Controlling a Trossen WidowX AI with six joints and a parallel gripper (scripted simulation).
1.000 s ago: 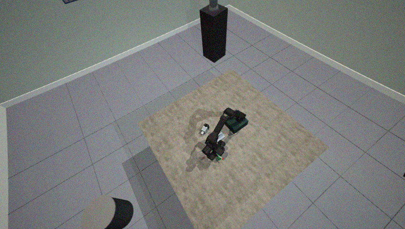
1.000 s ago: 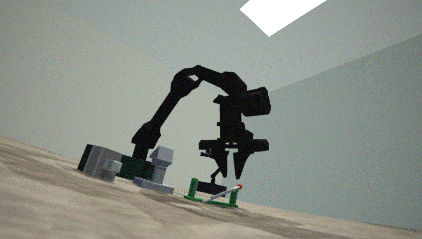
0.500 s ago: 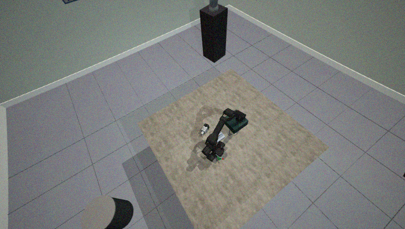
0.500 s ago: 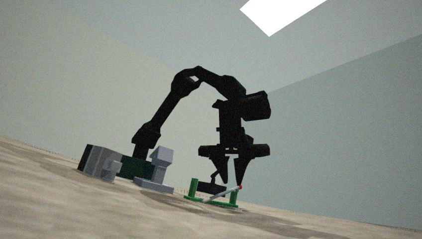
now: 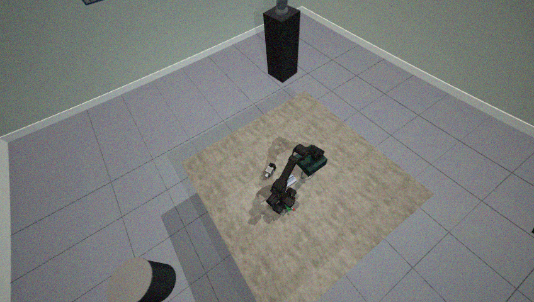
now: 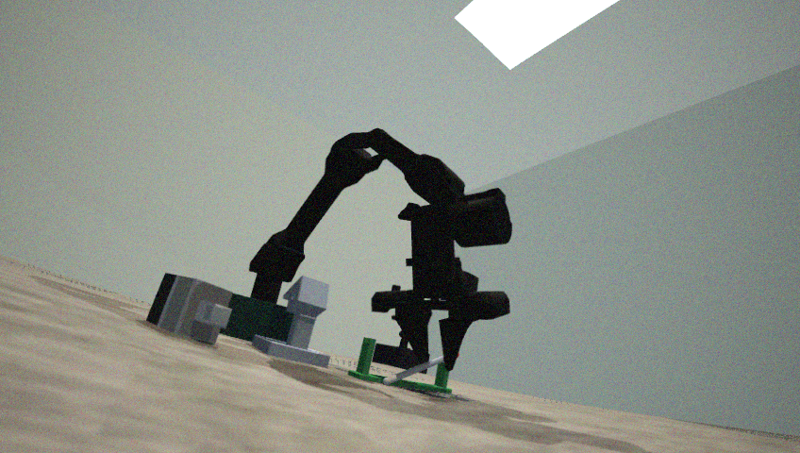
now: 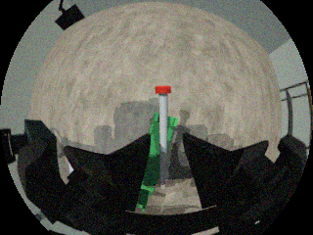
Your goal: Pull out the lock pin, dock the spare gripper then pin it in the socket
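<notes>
My gripper tip is now 1 cm past the rack, 4 cm to the left of it and 1 cm above it. Also, from my gripper tip: socket: 14 cm behind, 14 cm to the right, 2 cm above; spare gripper: 10 cm behind, 28 cm to the right.
</notes>
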